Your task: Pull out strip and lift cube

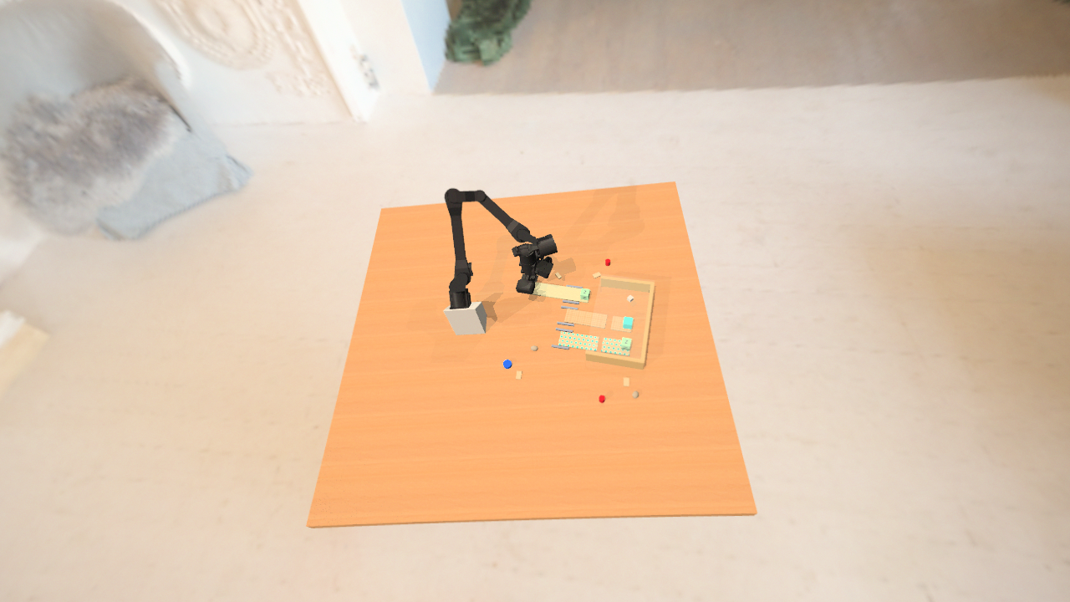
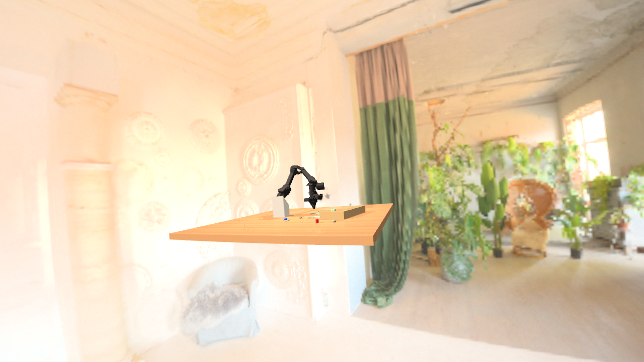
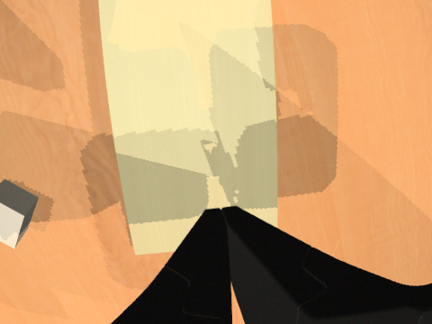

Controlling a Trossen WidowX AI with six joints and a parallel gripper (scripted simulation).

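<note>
The pale yellow strip lies 9 cm ahead of my gripper tip, 3 cm below it and 2 cm to the right of it. From my gripper tip the other things lie so: tan strip (18 cm ahead, 15 cm to the right, 3 cm below); then dotted strip (24 cm to the right, 14 cm ahead, 3 cm below).
</note>
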